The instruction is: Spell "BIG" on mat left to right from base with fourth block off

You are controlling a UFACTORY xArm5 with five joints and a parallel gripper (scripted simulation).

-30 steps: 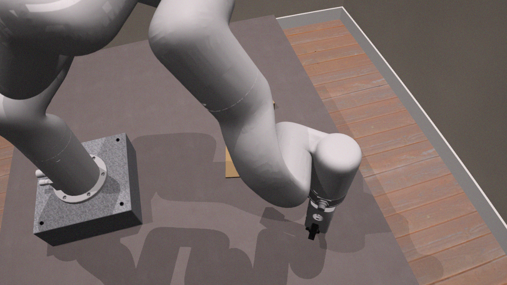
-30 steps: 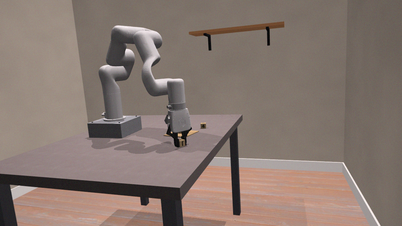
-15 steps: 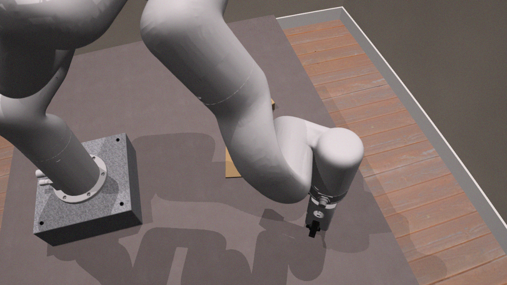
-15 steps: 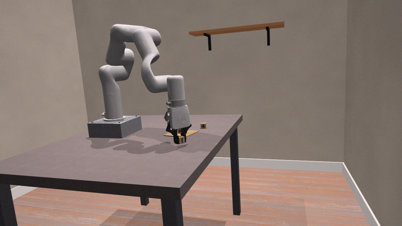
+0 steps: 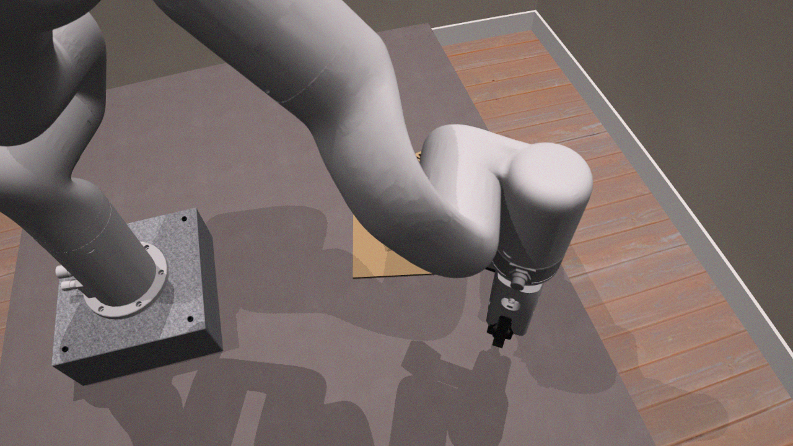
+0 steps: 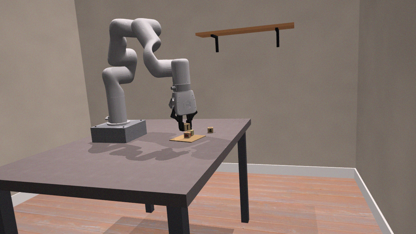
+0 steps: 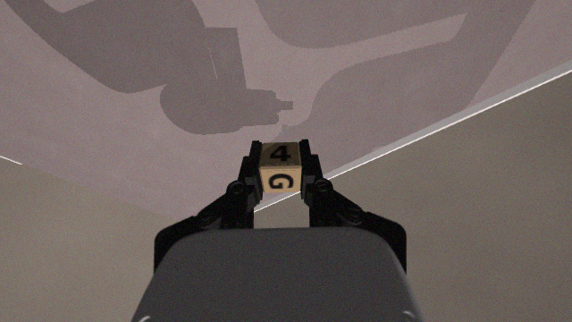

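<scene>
Right now the tan mat is 110 mm behind my hand, 220 mm to the left of it and 110 mm below it. Round my hand: B block 120 mm behind, 260 mm to the left, 100 mm below; then G block 10 mm below.
</scene>
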